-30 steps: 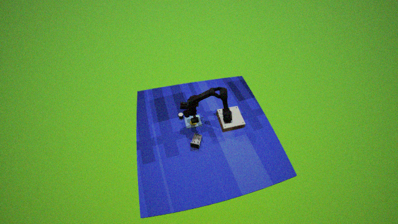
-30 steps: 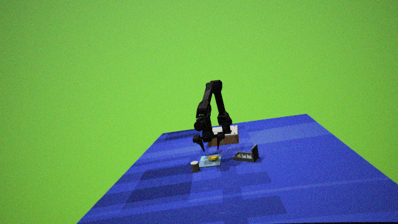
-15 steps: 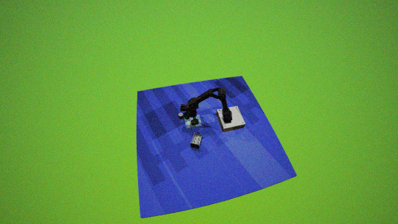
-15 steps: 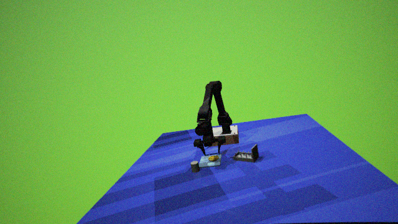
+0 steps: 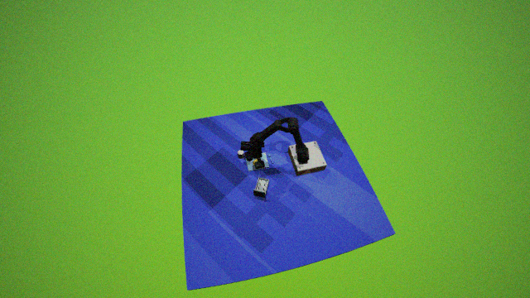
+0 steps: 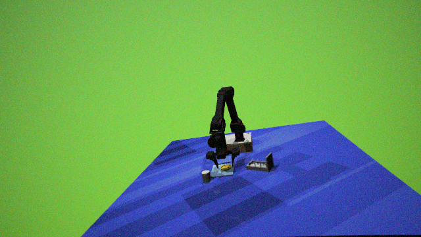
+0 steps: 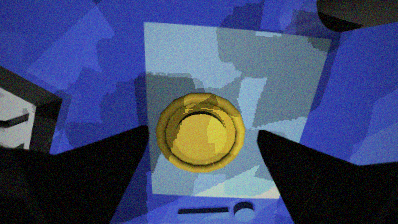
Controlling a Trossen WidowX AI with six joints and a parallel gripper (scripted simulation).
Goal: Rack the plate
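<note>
Now: gripper tip right at the yellow plate. Also, from my gripper tip: grey dish rack 190 mm to the left, 10 mm behind, 10 mm above.
</note>
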